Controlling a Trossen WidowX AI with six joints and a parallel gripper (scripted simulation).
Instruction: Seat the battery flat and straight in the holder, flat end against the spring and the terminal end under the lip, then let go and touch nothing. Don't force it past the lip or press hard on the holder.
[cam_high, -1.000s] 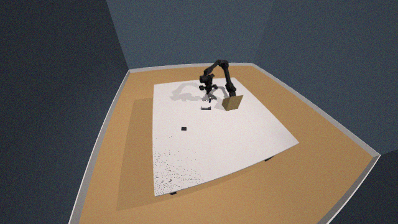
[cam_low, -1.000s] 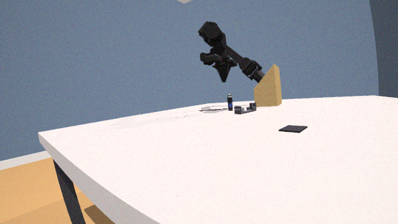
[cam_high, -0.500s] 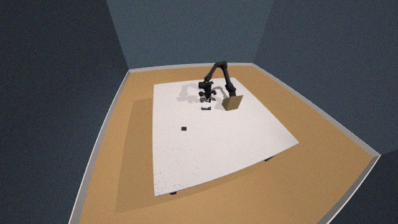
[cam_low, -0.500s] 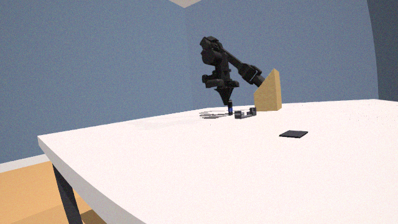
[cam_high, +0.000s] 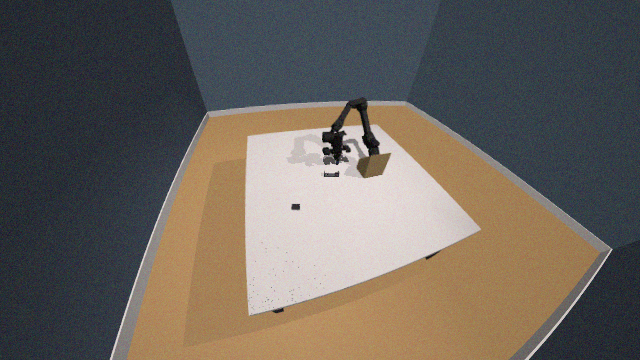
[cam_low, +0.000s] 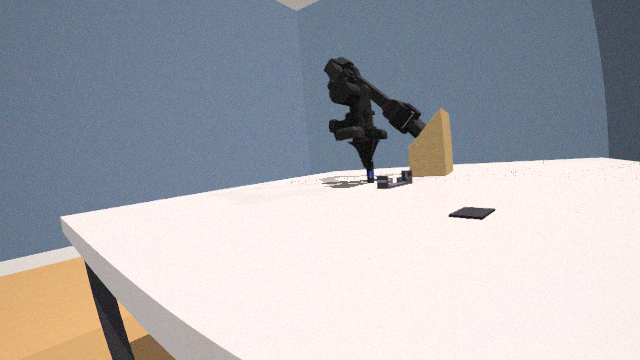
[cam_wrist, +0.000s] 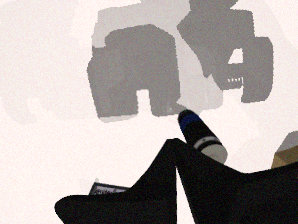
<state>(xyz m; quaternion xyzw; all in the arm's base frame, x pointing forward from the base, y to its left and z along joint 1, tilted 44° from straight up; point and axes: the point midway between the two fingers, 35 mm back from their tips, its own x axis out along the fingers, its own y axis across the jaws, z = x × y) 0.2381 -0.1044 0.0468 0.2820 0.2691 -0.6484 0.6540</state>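
Right now the battery is 2 cm behind my gripper tip and 1 cm below it. From my gripper tip the other things lie so: flat black square 34 cm ahead, 30 cm to the left, 4 cm below.
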